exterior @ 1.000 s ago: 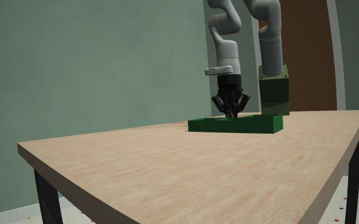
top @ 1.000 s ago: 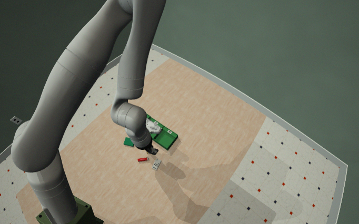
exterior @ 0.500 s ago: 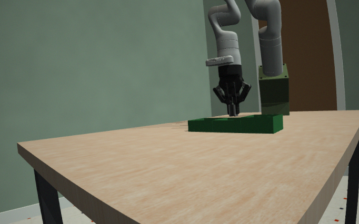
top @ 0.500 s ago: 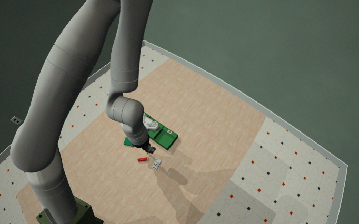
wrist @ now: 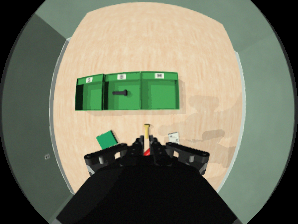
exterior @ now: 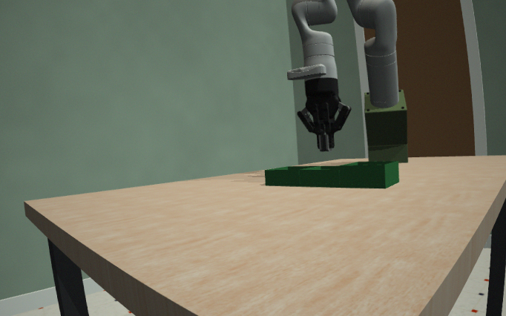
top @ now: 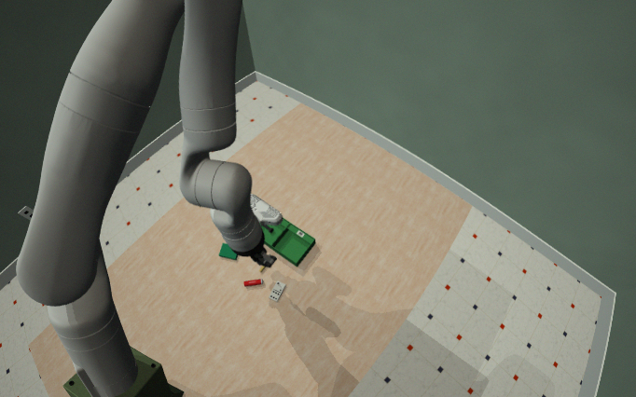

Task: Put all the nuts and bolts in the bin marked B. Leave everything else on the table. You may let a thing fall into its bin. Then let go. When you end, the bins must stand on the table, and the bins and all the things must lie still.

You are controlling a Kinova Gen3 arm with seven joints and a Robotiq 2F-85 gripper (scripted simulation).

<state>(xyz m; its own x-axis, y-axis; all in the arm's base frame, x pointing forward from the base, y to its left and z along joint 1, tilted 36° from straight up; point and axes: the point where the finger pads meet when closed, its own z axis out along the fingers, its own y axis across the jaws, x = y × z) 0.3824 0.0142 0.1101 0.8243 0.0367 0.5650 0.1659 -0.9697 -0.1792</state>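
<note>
The brass bolt lies 70 mm below my hand and 10 mm ahead of it. The rest, counted from my hand: green bin (80 mm ahead, 70 mm to the left, 60 mm below); then white domino (70 mm to the right, 70 mm below, 20 mm behind); then red cylinder (70 mm below, 50 mm behind, 20 mm to the right).
</note>
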